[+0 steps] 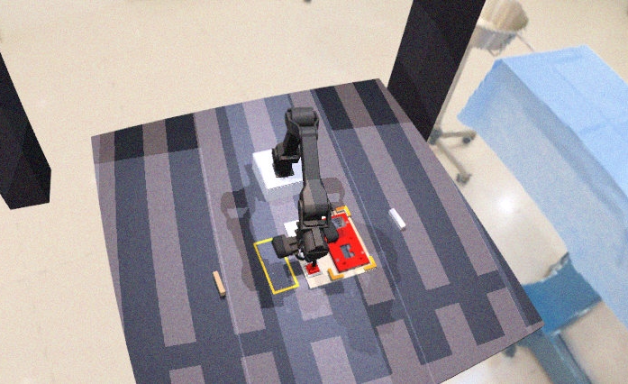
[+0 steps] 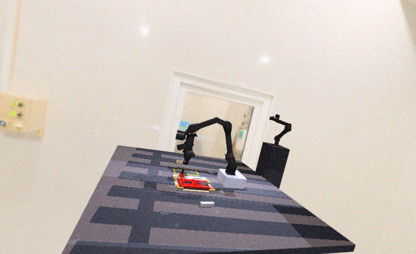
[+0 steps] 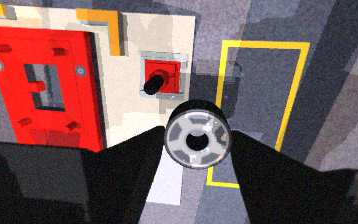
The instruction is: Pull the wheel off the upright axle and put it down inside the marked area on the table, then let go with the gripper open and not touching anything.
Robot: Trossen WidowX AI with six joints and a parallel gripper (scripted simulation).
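Right now the upright axle is 7 cm below my gripper tip, 4 cm to the left of it and 2 cm ahead of it. Also, from my gripper tip: small wooden block (26 cm to the right, 9 cm below); wheel (right at my gripper tip); small white block (39 cm to the left, 10 cm behind, 9 cm below).
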